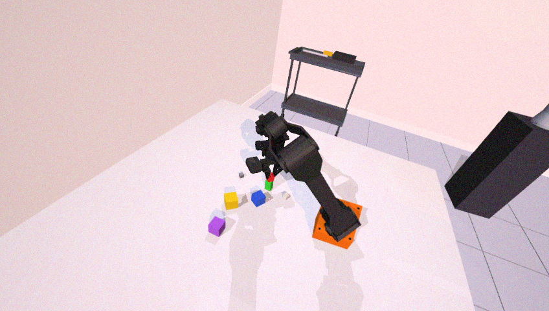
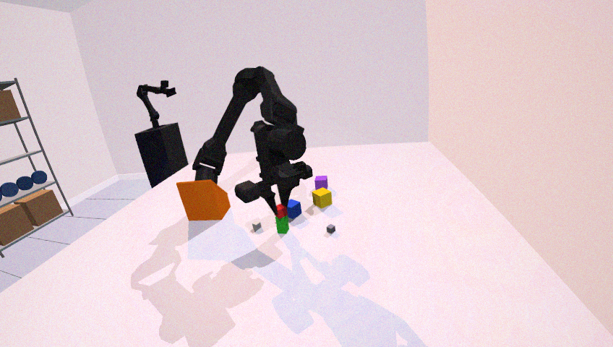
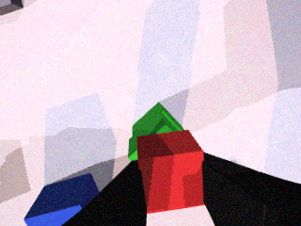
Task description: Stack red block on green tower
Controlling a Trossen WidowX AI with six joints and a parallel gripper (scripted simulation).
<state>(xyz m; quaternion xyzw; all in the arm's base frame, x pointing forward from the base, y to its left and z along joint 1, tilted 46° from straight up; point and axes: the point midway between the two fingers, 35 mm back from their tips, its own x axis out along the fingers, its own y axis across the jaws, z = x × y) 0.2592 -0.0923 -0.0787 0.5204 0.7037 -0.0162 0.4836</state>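
My gripper tip is right at the red block. From my gripper tip the other things lie so: tiny white cube (80 mm behind, 20 mm to the left, 50 mm below); blue cube (10 mm ahead, 80 mm to the left, 40 mm below); tiny grey cube (120 mm ahead, 20 mm to the right, 50 mm below).
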